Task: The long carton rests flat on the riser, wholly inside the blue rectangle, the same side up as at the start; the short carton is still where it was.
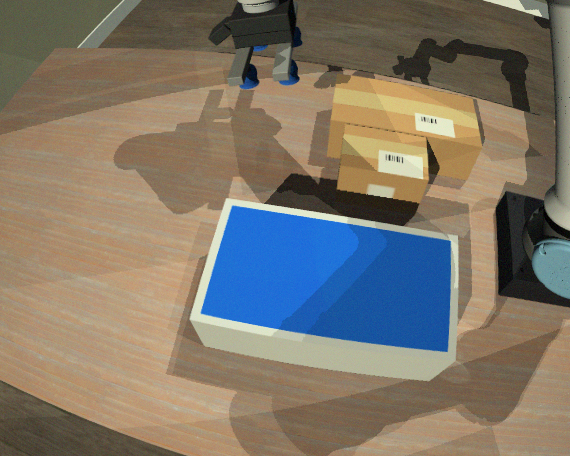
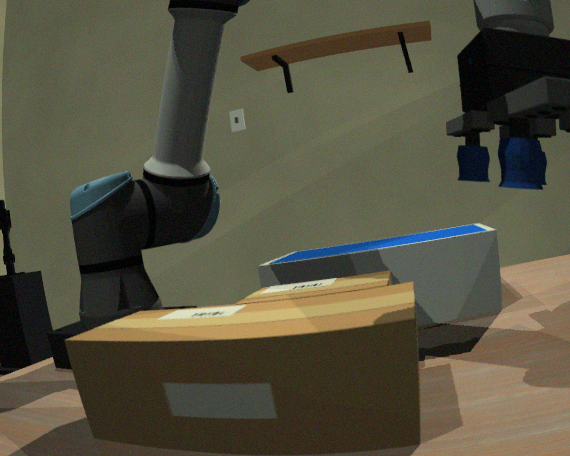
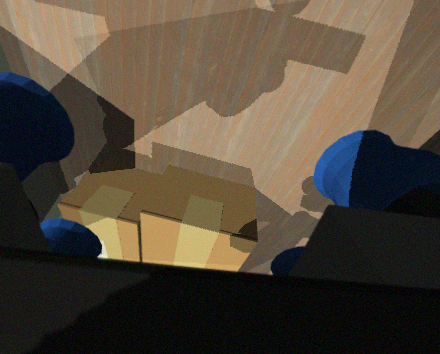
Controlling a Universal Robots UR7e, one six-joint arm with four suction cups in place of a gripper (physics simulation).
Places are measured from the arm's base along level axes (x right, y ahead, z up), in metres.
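Pixels of known places: hand, its tool point: [image 1: 272, 61] [image 2: 527, 185] [image 3: 193, 210].
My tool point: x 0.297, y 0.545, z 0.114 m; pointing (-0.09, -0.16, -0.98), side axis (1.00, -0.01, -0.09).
Observation:
For each thing: its top centre in the pictures, then the offset to it from my tool point. Level surfaces: height alone.
- long carton, centre of its top: [image 2: 237, 318] [image 1: 408, 107] [image 3: 185, 277] dy -0.267, dx -0.019, dz -0.074 m
- short carton, centre of its top: [image 2: 318, 287] [image 1: 386, 150] [image 3: 105, 245] dy -0.208, dx -0.144, dz -0.074 m
- white riser, centre of its top: [image 1: 336, 276] [image 2: 385, 242] dy -0.117, dx -0.399, dz -0.057 m
- blue rectangle, centre of its top: [image 1: 336, 276] [image 2: 385, 242] dy -0.117, dx -0.399, dz -0.057 m
- wooden table, height of its surface: dz -0.177 m
The long carton [image 1: 370, 102] [image 2: 345, 370] [image 3: 159, 242] lies flat on the table, its tape strip and barcode label up. The short carton [image 1: 357, 172] [image 2: 367, 281] [image 3: 106, 223] lies close beside it, on the riser's side, also label up; I cannot tell whether they touch. The white riser [image 1: 320, 351] [image 2: 462, 275] stands apart from both, with the blue rectangle [image 1: 280, 265] [image 2: 400, 243] bare on its top. My gripper [image 1: 272, 60] [image 2: 500, 160] [image 3: 195, 200] has four blue suction cups with nothing on them. It hangs above the table, off the cartons' end away from the arm's base.
The arm's dark base [image 1: 520, 250] [image 2: 120, 295] stands on the table beyond the cartons' labelled ends. The wooden table [image 1: 90, 240] carries several shadows, and its edge runs behind the long carton. A wooden shelf [image 2: 340, 45] hangs on the wall.

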